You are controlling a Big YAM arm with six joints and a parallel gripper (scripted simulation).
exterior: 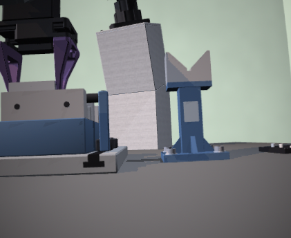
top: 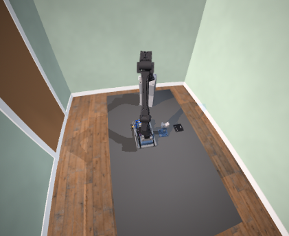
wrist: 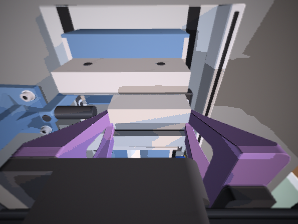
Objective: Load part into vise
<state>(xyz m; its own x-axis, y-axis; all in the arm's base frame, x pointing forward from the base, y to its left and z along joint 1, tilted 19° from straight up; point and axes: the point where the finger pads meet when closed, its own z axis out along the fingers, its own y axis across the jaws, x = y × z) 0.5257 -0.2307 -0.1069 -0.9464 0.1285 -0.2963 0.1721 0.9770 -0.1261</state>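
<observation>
My hand is right at the part. The rest, counted from my hand: dark work stop rod (7 cm to the left, 1 cm below, 1 cm ahead); then moving jaw (3 cm to the left, 3 cm behind, 2 cm below); then fixed jaw (3 cm ahead, 2 cm below, 1 cm to the left).
</observation>
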